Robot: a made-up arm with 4 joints. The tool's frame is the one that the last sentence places.
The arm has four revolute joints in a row. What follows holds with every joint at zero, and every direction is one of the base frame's.
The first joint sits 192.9 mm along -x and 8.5 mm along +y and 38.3 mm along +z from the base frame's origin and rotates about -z.
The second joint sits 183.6 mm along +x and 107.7 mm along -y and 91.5 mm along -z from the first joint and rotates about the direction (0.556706, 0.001, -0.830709).
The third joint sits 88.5 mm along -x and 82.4 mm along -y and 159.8 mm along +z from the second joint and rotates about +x.
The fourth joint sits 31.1 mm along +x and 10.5 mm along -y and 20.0 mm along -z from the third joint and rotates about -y.
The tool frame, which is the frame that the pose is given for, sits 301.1 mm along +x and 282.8 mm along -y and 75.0 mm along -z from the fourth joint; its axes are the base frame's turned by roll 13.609, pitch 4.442 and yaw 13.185 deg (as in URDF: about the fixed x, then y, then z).
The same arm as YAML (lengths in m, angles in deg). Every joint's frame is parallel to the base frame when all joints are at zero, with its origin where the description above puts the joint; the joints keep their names.
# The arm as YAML. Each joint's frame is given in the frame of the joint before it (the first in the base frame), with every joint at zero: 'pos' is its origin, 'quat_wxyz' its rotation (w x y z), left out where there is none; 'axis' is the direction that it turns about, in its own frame. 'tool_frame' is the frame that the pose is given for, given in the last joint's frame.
length_unit: m
angle_unit: deg
joints:
  - joint: joint 1
    pos: [-0.1929, 0.0085, 0.0383]
    axis: "-z"
  - joint: joint 2
    pos: [0.1836, -0.1077, -0.0915]
    axis: [0.556706, 0.001, -0.830709]
  - joint: joint 3
    pos: [-0.0885, -0.0824, 0.1598]
    axis: "+x"
  - joint: joint 4
    pos: [0.0311, -0.0105, -0.02]
    axis: "-y"
tool_frame:
  pos: [0.3011, -0.2828, -0.075]
  quat_wxyz: [0.986177, 0.113192, 0.051819, 0.109352]

